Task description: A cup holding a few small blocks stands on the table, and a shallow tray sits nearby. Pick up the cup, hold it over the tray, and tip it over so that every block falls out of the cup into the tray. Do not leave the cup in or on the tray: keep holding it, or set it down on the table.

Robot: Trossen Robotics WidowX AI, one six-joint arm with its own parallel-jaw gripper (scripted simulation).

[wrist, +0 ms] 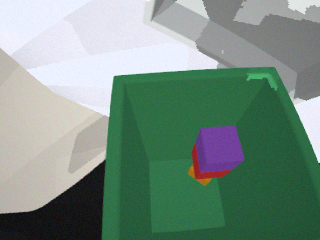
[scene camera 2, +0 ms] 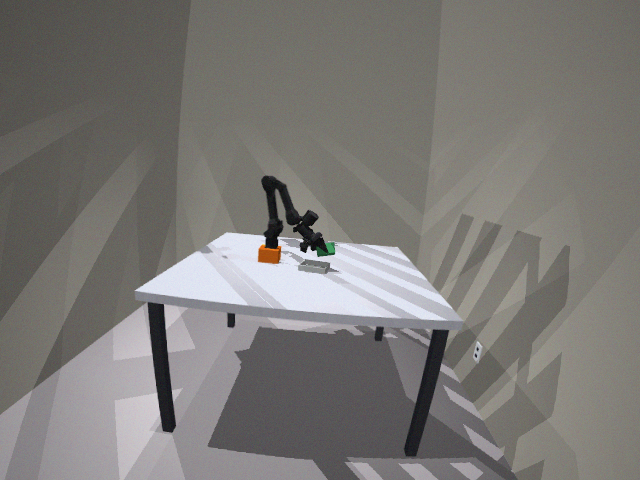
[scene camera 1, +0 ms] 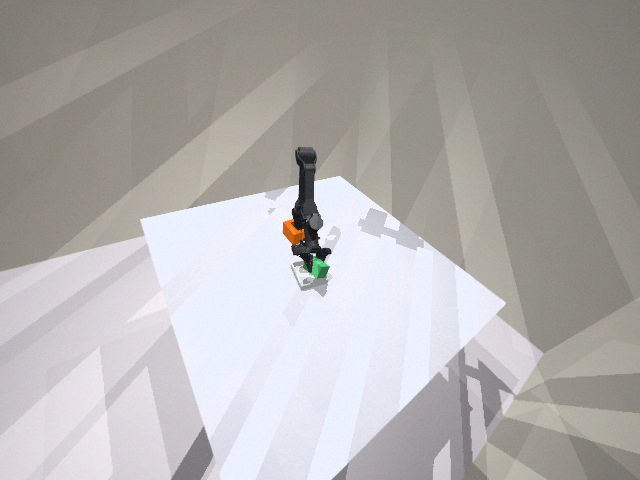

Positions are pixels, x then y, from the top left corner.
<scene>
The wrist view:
gripper: 185, 144
green square cup: 155, 118
purple block: 218, 148
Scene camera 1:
gripper: 315, 272
</scene>
